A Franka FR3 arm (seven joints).
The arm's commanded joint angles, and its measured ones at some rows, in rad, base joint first. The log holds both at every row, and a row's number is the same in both.
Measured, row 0: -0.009, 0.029, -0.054, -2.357, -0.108, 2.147, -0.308
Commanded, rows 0 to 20: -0.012, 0.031, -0.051, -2.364, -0.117, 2.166, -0.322; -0.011, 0.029, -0.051, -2.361, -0.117, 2.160, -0.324; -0.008, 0.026, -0.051, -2.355, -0.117, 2.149, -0.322; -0.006, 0.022, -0.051, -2.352, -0.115, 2.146, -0.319; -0.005, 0.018, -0.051, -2.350, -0.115, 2.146, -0.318; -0.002, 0.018, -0.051, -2.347, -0.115, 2.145, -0.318; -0.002, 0.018, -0.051, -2.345, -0.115, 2.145, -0.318; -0.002, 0.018, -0.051, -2.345, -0.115, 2.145, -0.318; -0.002, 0.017, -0.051, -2.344, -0.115, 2.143, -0.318; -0.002, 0.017, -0.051, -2.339, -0.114, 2.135, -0.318; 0.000, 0.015, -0.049, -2.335, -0.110, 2.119, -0.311; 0.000, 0.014, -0.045, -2.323, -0.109, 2.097, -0.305; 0.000, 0.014, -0.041, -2.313, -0.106, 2.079, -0.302; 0.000, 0.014, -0.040, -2.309, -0.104, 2.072, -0.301; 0.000, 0.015, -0.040, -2.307, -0.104, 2.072, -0.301; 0.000, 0.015, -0.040, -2.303, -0.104, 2.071, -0.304; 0.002, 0.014, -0.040, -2.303, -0.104, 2.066, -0.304; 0.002, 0.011, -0.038, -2.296, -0.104, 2.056, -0.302; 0.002, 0.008, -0.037, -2.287, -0.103, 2.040, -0.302; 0.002, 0.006, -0.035, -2.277, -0.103, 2.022, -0.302; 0.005, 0.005, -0.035, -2.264, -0.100, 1.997, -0.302
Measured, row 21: -0.005, 0.015, -0.042, -2.298, -0.112, 2.067, -0.305
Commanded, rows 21 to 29: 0.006, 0.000, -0.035, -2.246, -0.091, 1.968, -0.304; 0.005, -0.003, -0.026, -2.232, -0.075, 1.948, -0.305; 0.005, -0.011, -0.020, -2.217, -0.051, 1.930, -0.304; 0.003, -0.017, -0.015, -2.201, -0.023, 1.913, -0.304; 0.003, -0.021, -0.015, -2.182, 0.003, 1.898, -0.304; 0.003, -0.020, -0.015, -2.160, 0.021, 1.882, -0.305; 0.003, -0.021, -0.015, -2.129, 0.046, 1.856, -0.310; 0.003, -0.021, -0.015, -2.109, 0.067, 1.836, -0.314; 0.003, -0.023, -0.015, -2.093, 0.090, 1.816, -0.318
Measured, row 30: 0.001, -0.019, -0.015, -2.144, 0.032, 1.880, -0.306
